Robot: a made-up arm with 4 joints. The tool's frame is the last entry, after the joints.
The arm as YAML. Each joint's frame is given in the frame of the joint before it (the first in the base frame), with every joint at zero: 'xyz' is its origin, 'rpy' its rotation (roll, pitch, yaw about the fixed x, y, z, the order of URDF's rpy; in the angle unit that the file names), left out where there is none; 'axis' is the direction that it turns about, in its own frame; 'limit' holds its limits. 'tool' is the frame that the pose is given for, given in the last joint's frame.
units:
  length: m
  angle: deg
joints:
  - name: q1
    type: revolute
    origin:
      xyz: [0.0, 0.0, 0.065]
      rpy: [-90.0, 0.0, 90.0]
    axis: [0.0, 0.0, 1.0]
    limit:
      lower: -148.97
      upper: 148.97
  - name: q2
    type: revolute
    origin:
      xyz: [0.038, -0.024, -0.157]
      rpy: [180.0, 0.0, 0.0]
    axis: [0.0, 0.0, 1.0]
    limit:
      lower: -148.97
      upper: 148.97
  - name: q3
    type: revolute
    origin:
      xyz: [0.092, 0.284, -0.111]
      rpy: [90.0, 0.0, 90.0]
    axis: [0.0, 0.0, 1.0]
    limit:
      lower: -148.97
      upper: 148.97
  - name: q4
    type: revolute
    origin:
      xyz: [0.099, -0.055, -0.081]
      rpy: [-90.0, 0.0, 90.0]
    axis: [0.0, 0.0, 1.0]
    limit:
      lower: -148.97
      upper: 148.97
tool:
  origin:
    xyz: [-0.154, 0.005, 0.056]
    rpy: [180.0, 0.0, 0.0]
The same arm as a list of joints. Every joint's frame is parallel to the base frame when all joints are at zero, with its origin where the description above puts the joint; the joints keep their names.
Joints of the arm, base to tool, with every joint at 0 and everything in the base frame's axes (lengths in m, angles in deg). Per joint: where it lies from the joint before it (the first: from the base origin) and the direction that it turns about. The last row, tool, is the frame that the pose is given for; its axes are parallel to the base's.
q1: xyz 0 0 0.065 axis -x
q2: xyz 0.157 0.038 0.024 axis +x
q3: xyz -0.111 0.092 0.284 axis +y
q4: xyz -0.055 -0.081 0.099 axis -z
tool: xyz -0.154 -0.005 -0.056
Joint limits (deg, base to tool): -148.97..148.97 -148.97..148.97 -148.97..148.97 -148.97..148.97

